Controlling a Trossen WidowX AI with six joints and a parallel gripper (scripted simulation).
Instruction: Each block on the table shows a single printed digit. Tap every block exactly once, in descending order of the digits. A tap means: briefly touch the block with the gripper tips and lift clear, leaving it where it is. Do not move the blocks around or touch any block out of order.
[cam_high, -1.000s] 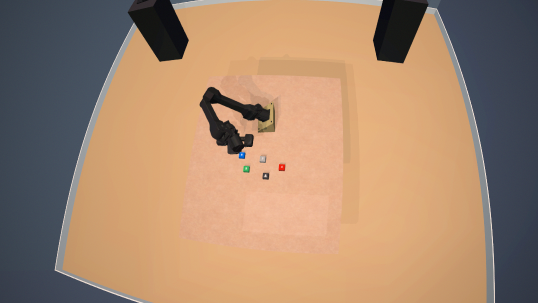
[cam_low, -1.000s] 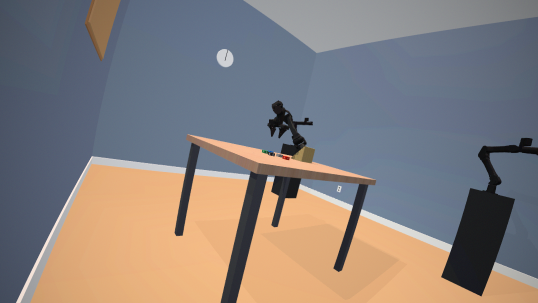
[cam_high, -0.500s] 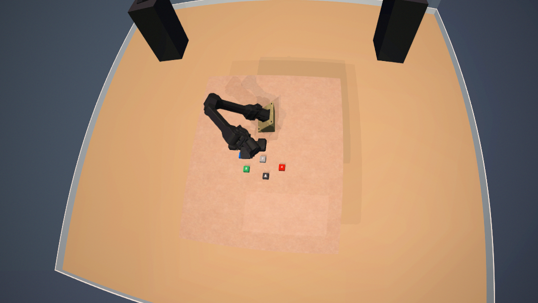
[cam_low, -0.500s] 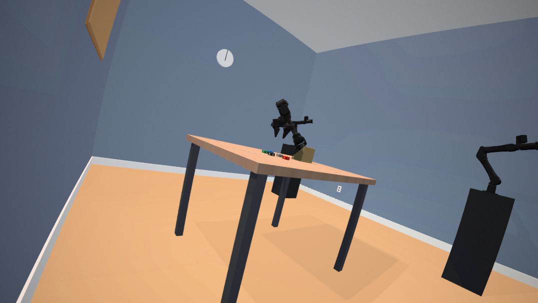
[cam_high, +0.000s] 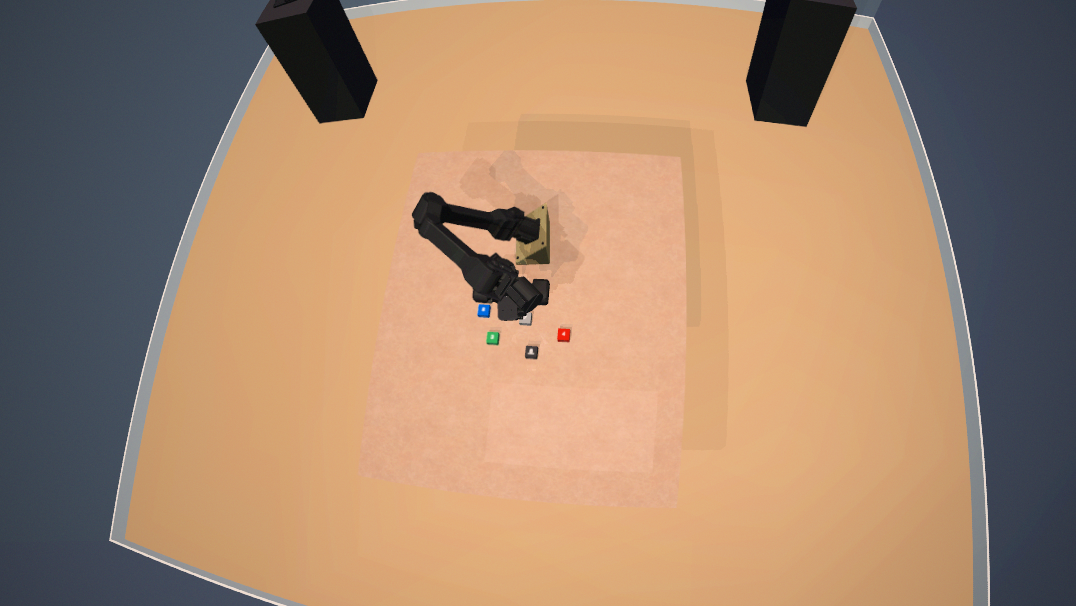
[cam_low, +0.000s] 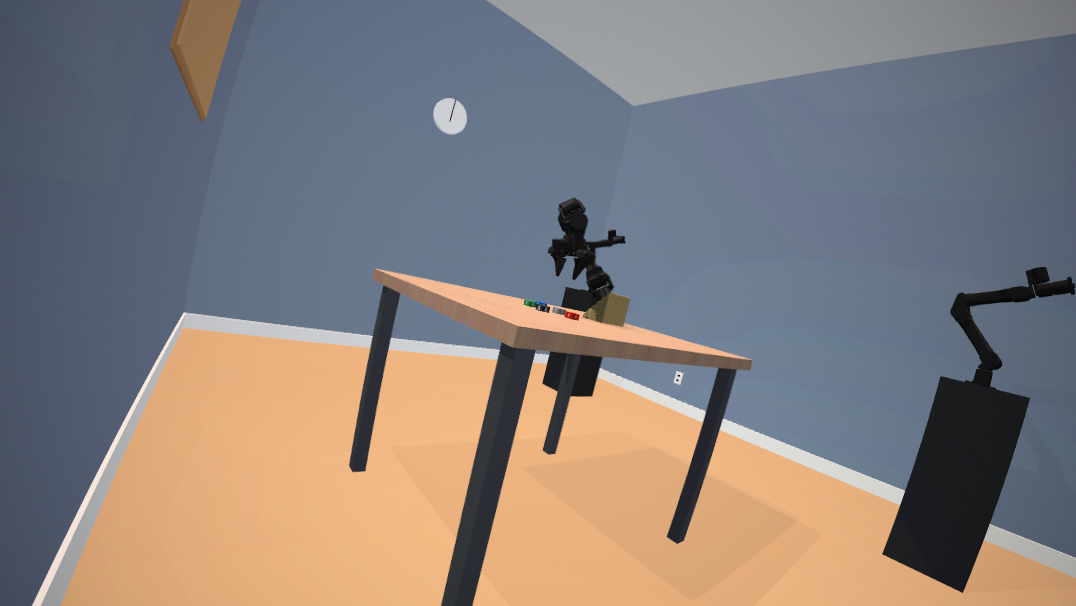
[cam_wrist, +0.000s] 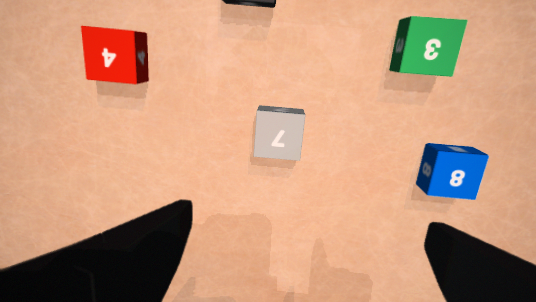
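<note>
The blue block lies 110 mm to the right of my gripper tip, 110 mm below it and 20 mm behind it. Also, from my gripper tip: grey block 110 mm below, 10 mm to the left; black block 110 mm below, 100 mm ahead, 40 mm to the left; green block 110 mm below, 80 mm to the right, 60 mm ahead.
</note>
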